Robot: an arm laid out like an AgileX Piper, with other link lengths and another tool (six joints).
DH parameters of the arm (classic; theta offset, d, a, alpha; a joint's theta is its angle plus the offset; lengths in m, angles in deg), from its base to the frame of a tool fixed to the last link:
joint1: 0 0.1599 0 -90
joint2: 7.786 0 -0.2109 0
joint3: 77.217 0 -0.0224 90
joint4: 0 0.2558 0 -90
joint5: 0 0 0 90
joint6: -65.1 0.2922 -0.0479 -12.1
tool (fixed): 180 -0.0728 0 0
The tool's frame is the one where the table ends.
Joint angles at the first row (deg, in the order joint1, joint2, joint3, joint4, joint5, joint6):
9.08 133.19 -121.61 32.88 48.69 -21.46
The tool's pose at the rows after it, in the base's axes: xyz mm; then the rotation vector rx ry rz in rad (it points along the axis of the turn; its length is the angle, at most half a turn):
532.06, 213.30, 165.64, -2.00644, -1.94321, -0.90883
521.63, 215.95, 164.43, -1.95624, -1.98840, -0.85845
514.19, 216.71, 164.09, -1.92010, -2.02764, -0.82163
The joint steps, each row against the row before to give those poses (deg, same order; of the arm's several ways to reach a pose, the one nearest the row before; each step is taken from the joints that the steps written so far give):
-0.24 0.00 -1.19 0.05 3.31 -1.95
-0.15 0.00 -0.82 0.00 3.49 -1.73
-0.13 0.00 -0.78 -0.34 2.57 -1.31

